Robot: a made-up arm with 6 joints. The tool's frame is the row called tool.
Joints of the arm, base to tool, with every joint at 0 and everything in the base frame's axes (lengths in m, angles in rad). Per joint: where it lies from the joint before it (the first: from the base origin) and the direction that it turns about. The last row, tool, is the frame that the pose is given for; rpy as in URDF.
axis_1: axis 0 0 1 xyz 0 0 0.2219
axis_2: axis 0 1 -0.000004 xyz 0 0 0
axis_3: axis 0 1 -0.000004 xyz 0.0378 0 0.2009
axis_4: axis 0 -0.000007 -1 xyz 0.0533 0 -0.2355
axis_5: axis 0 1 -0.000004 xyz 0 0 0
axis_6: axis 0 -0.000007 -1 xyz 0.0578 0 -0.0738
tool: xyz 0 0 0 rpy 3.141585 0 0
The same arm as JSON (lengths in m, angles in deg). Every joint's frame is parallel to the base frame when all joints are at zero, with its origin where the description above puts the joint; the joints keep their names.
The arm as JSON. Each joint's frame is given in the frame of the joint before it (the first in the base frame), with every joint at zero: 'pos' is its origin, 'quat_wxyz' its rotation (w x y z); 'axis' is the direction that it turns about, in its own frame. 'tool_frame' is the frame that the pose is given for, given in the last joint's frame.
{"length_unit": "m", "angle_unit": "deg", "joints": [{"joint": "axis_1", "pos": [0.0, 0.0, 0.2219], "quat_wxyz": [1.0, 0.0, 0.0, 0.0], "axis": [0.0, 0.0, 1.0]}, {"joint": "axis_2", "pos": [0.0, 0.0, 0.0], "quat_wxyz": [1.0, 0.0, 0.0, 0.0], "axis": [0.0, 1.0, 0.0]}, {"joint": "axis_3", "pos": [0.0378, 0.0, 0.2009], "quat_wxyz": [1.0, 0.0, 0.0, 0.0], "axis": [0.0, 1.0, 0.0]}, {"joint": "axis_4", "pos": [0.0533, 0.0, -0.2355], "quat_wxyz": [1.0, 0.0, 0.0, 0.0], "axis": [0.0, 0.0, -1.0]}, {"joint": "axis_5", "pos": [0.0, 0.0, 0.0], "quat_wxyz": [1.0, 0.0, 0.0, 0.0], "axis": [0.0, 1.0, 0.0]}, {"joint": "axis_6", "pos": [0.0578, 0.0, -0.0738], "quat_wxyz": [1.0, 0.0, 0.0, 0.0], "axis": [0.0, 0.0, -1.0]}], "tool_frame": {"pos": [0.0, 0.0, 0.0], "quat_wxyz": [0.000004, 1.000003, 0.0, 0.0]}}
